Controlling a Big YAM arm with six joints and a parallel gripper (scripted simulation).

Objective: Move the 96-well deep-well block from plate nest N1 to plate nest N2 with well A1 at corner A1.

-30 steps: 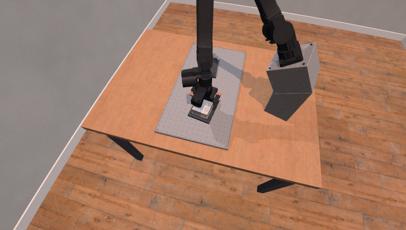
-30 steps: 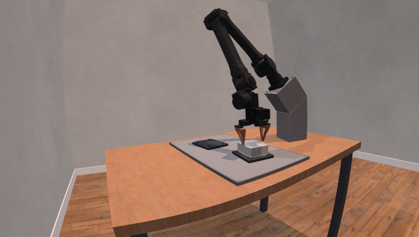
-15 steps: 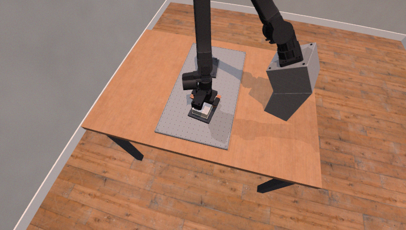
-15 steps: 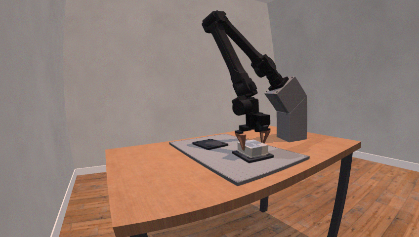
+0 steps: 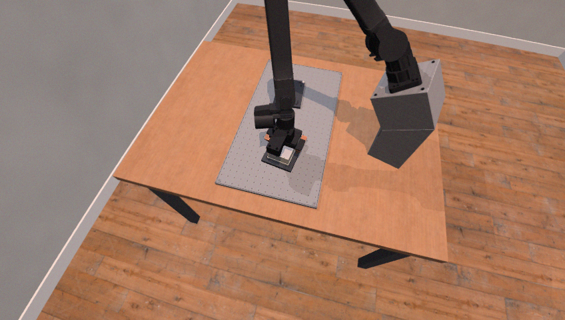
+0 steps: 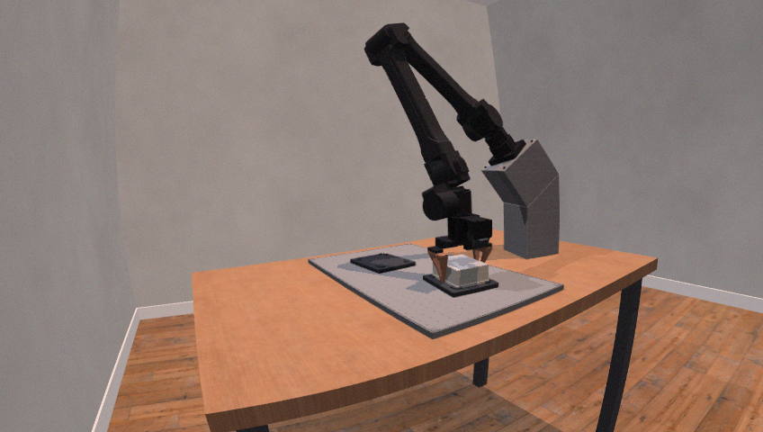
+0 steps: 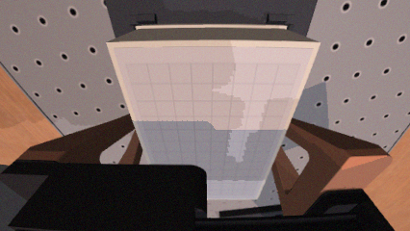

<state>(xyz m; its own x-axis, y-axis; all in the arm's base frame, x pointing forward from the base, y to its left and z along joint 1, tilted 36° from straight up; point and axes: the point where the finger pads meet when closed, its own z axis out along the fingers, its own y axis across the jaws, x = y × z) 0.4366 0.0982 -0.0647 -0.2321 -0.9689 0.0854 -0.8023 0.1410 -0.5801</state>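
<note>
Right now my hand is 10 mm below the white 96-well deep-well block.
</note>
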